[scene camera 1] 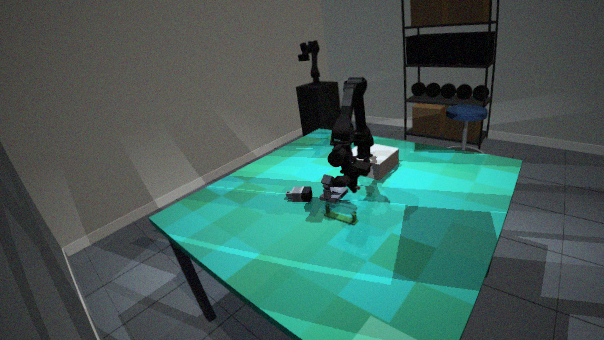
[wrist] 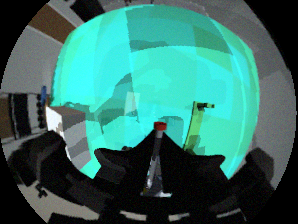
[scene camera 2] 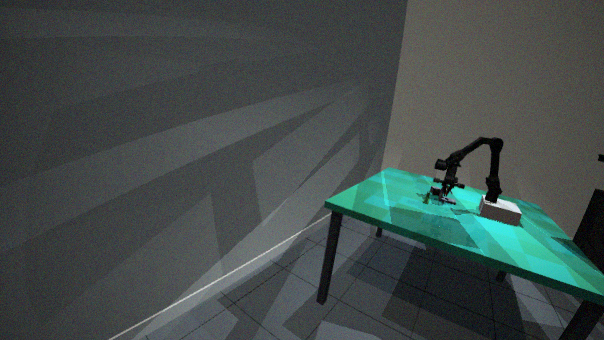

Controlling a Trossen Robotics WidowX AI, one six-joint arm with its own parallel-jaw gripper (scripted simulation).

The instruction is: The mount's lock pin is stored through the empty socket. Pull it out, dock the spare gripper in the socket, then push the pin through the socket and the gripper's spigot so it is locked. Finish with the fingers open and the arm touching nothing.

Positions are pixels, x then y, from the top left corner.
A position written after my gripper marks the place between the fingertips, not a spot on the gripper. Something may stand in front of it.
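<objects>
A lock pin is here, and my gripper (scene camera 1: 355, 192) holds the lock pin.
</objects>
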